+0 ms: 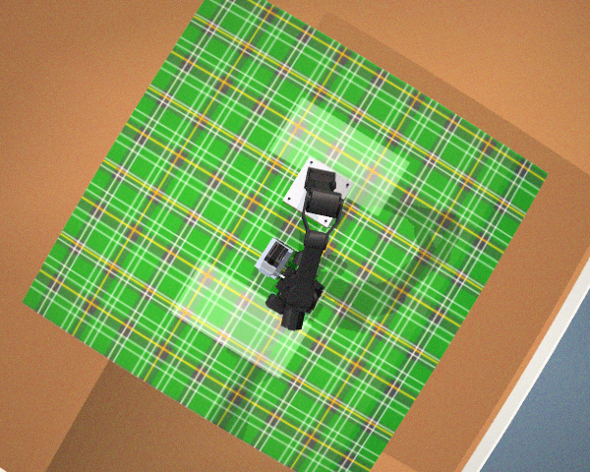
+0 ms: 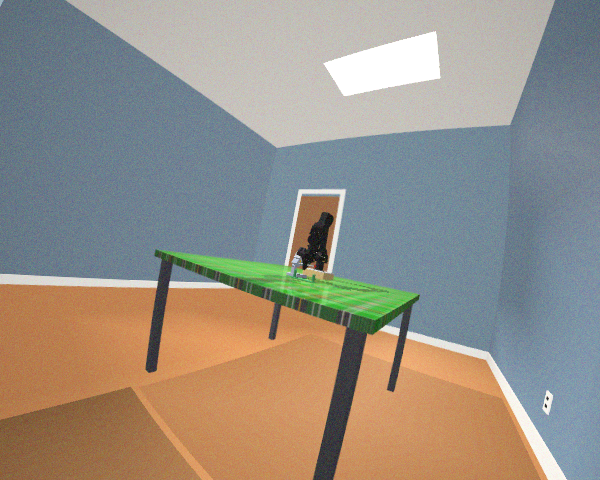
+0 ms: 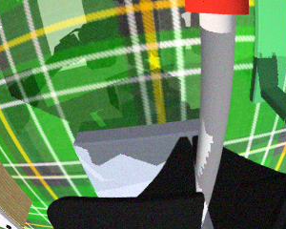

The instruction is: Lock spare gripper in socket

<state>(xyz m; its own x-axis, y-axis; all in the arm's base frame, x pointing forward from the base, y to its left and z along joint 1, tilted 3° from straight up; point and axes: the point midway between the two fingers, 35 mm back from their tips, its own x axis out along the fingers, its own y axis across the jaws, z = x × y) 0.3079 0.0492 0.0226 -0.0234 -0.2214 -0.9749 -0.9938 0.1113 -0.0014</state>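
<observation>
My gripper tip is 2 cm past the socket and 6 cm to the left of it. Also, from my gripper tip: green translucent block (8 cm ahead, 5 cm to the left, 3 cm below); then spare gripper (4 cm behind, 6 cm to the right, 7 cm above).
</observation>
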